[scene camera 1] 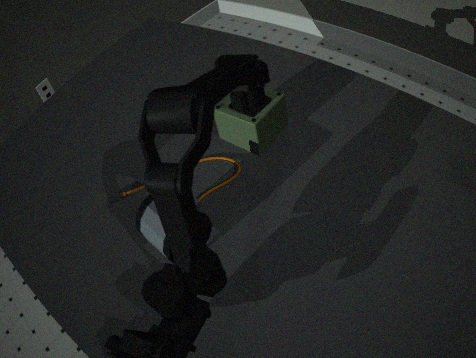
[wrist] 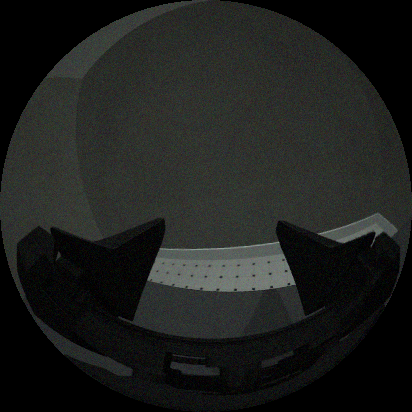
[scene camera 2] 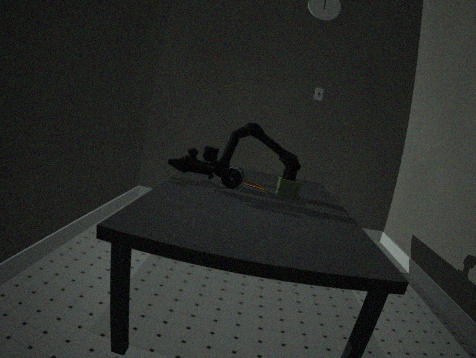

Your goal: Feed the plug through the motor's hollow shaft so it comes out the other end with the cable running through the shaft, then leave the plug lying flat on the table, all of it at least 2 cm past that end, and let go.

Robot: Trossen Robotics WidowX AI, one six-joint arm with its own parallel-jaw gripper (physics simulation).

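Where they show: gripper, fingertip midpoint: (wrist: 222,225) (scene camera 2: 168,161); arm's base, origin of the base link: (scene camera 1: 250,103) (scene camera 2: 289,179).
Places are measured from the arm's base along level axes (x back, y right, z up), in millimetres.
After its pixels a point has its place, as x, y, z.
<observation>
The motor (scene camera 1: 153,229) {-319, -46, -1} (scene camera 2: 231,181) {-282, -93, -52}, a pale cylinder with a black round end, lies on the table; the arm covers part of it in scene camera 1. The orange cable (scene camera 1: 231,161) {-92, -10, -85} (scene camera 2: 255,185) {-160, -58, -48} lies in a loop beside it, partly behind the arm. One cable end has a small orange knob (scene camera 1: 124,194) {-286, 128, -81}, which looks like the plug, on the table apart from the motor. Whether any cable is in the shaft cannot be told. My gripper (scene camera 1: 112,344) (scene camera 2: 171,162) {-574, -247, 10} (wrist: 222,225) {-574, -247, 10} is open and empty, raised beyond the motor and pointing away from it. Neither plug nor motor shows between the fingers in the wrist view.
The black arm rises from a green box (scene camera 1: 236,129) {-50, 2, -34} (scene camera 2: 288,188) {3, -47, -38} on the dark table (scene camera 1: 325,305) {-238, -339, -90} (scene camera 2: 240,235) {-156, -739, -90} (wrist: 195,312) {-544, -290, -90} and arches over the cable. The tiled floor (scene camera 1: 20,320) (scene camera 2: 200,305) (wrist: 220,275) shows past the table's edge. The room is dim, with broad shadows on the table.
</observation>
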